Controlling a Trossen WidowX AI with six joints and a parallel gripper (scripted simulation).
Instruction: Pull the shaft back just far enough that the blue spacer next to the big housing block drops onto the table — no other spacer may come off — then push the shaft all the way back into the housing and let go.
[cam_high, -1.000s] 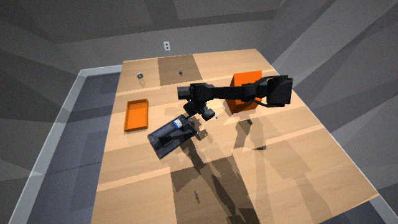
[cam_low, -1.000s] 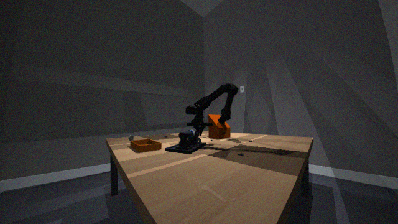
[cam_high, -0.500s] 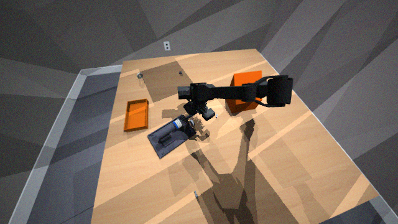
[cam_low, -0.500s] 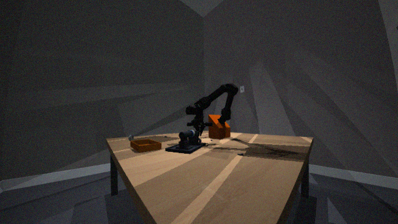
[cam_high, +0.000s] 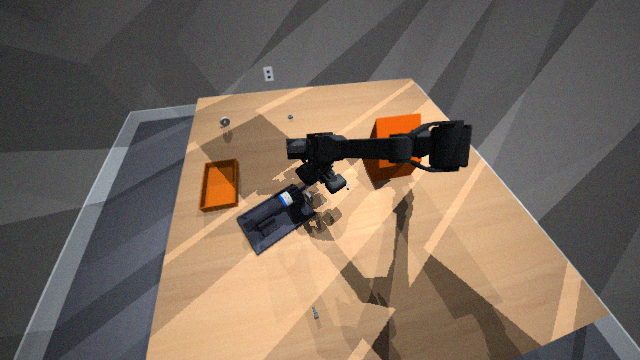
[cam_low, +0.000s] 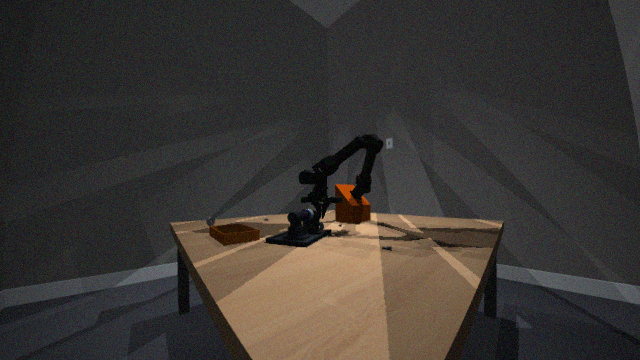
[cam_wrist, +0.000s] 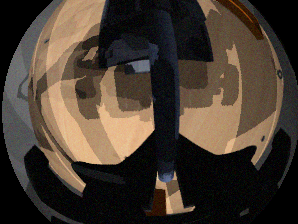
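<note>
Right now the shaft is 60 mm ahead of my gripper tip, 40 mm to the left of it and 30 mm above it. Also, from my gripper tip: orange tray: 380 mm ahead, 40 mm to the right, 40 mm below; white spacer ring: 120 mm ahead, 80 mm to the left, 30 mm above; blue spacer: 130 mm ahead, 80 mm to the left, 30 mm above.
</note>
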